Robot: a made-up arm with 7 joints.
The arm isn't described. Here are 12 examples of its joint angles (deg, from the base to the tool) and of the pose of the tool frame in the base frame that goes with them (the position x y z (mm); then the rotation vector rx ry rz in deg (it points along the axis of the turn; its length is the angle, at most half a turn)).
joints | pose
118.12 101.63 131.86 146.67 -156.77 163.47 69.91 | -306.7 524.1 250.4 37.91 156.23 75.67
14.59 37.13 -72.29 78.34 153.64 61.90 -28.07 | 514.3 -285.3 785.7 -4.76 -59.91 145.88
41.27 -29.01 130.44 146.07 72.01 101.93 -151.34 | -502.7 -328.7 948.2 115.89 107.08 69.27
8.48 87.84 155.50 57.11 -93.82 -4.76 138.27 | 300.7 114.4 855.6 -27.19 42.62 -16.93
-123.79 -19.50 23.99 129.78 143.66 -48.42 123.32 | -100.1 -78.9 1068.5 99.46 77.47 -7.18
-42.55 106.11 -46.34 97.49 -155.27 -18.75 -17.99 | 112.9 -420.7 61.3 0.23 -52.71 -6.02
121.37 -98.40 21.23 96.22 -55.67 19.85 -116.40 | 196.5 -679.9 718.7 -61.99 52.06 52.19
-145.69 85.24 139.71 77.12 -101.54 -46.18 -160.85 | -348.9 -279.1 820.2 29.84 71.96 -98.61
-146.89 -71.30 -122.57 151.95 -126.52 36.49 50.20 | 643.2 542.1 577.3 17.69 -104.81 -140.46
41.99 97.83 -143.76 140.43 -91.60 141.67 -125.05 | 394.6 564.3 611.3 128.49 3.67 -25.42
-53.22 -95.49 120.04 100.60 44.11 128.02 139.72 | -129.6 413.4 171.5 45.99 29.05 60.15
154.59 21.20 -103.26 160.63 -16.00 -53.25 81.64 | -311.6 28.3 1164.0 98.28 47.49 -49.65
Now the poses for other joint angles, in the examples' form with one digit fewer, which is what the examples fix.
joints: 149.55 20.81 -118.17 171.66 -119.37 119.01 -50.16
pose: -211 -103 1183 67.4 68.4 65.2
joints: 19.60 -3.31 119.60 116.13 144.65 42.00 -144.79
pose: -343 261 1150 63.9 49.9 -51.3
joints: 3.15 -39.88 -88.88 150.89 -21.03 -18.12 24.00
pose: -586 -71 1077 -42.3 34.5 22.9
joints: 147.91 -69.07 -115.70 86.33 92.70 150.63 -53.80
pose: 477 -70 662 39.8 63.5 -20.3
